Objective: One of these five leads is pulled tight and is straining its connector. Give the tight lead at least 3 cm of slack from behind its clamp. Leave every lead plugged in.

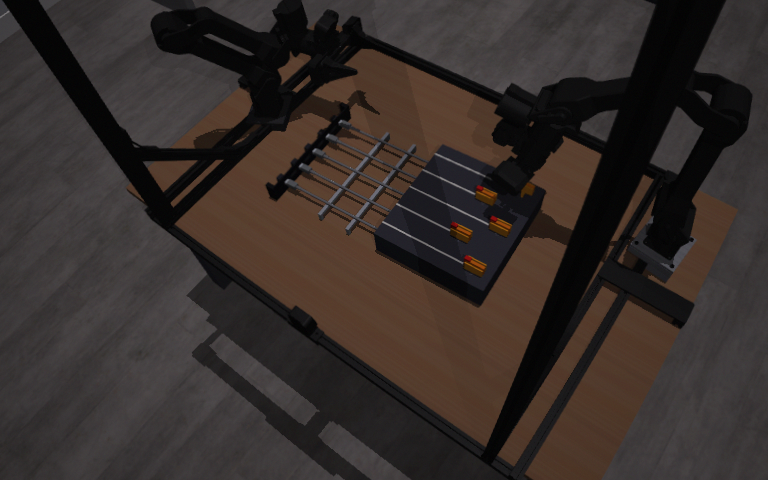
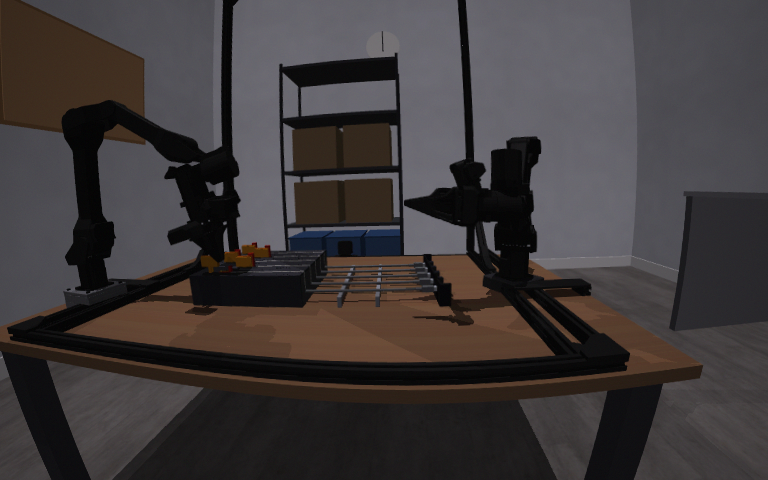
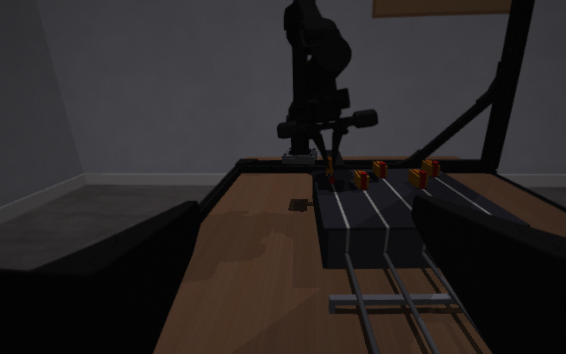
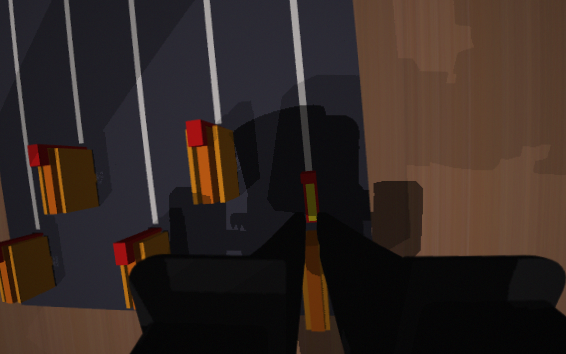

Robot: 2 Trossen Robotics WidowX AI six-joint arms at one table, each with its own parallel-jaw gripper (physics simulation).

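Seen in the pictures: left gripper, fingertip midpoint: [image 1: 368, 59] [image 2: 406, 203] [image 3: 306, 208]; right gripper, fingertip midpoint: [image 2: 221, 261] [image 3: 331, 168] [image 4: 310, 221]; left arm's base, origin of the base link: [image 1: 269, 108] [image 2: 513, 276]; right arm's base, origin of the base link: [image 1: 664, 241] [image 2: 95, 286] [image 3: 300, 152].
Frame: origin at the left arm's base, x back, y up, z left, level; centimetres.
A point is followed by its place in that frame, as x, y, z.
Five grey leads run from a black connector strip [image 1: 306, 157] {-13.4, 0.1, -15.3} [image 2: 435, 276] {-18.1, 1.6, -5.2} over two grey cross bars [image 1: 354, 176] {-25.4, -0.9, -19.1} [image 1: 380, 190] {-32.0, -0.8, -22.6} onto a dark block [image 1: 430, 259] {-45.2, 3.9, -41.7} [image 2: 249, 288] [image 3: 359, 246] {-42.8, 1.0, -16.4}. Each lead ends at an orange clamp with a red tab, such as one clamp [image 1: 486, 194] {-55.2, 6.1, -26.6} [image 4: 211, 163] {-55.3, 6.0, -26.0}. My right gripper [image 1: 513, 178] {-60.4, 6.3, -22.9} [image 2: 211, 257] {-60.4, 6.3, -22.9} [image 3: 331, 168] {-60.4, 6.3, -22.9} [image 4: 310, 221] {-60.4, 6.3, -22.9} is at the block's far corner. It is shut on the thin orange clamp [image 4: 314, 295] {-63.2, 7.5, -24.2} of the farthest lead [image 1: 460, 164] {-49.3, 4.0, -17.6} [image 4: 297, 70] {-52.9, 3.9, -19.5}. My left gripper [image 1: 349, 71] [image 2: 411, 202] {-27.4, 17.2, -0.3} is open and empty, high above the table behind the connector strip.
A black frame rail [image 1: 430, 71] {-39.1, -2.1, 18.1} edges the table, and a slanted black post [image 1: 573, 267] {-59.0, 67.1, -76.8} stands at the right. A shelf rack [image 2: 282, 157] with cardboard boxes and blue bins stands behind the table.
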